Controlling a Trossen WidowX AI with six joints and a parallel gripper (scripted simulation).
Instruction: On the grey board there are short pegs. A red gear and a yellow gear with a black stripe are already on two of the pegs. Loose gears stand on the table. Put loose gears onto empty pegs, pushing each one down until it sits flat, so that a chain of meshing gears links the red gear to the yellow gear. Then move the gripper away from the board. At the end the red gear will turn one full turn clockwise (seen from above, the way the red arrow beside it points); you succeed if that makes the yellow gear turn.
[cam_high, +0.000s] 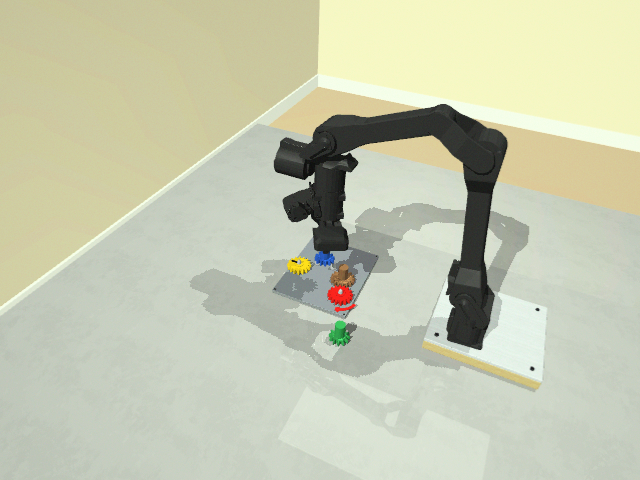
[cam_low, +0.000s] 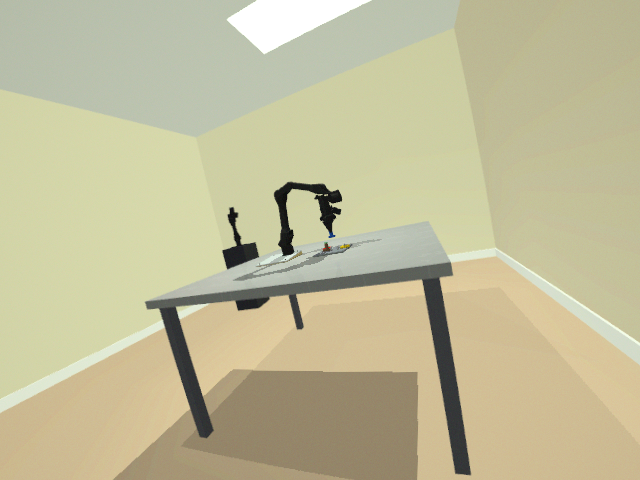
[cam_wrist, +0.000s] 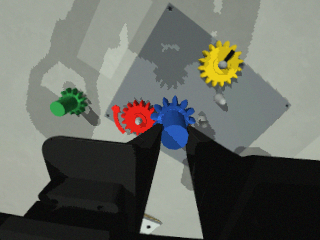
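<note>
Now: gripper tip 40 mm past the brown gear, 20 mm to the left of it and 80 mm above it. Round my gripper tip: blue gear: 10 mm below; then yellow gear: 70 mm ahead, 30 mm to the right, 90 mm below; then red gear: 50 mm behind, 30 mm to the left, 90 mm below.
</note>
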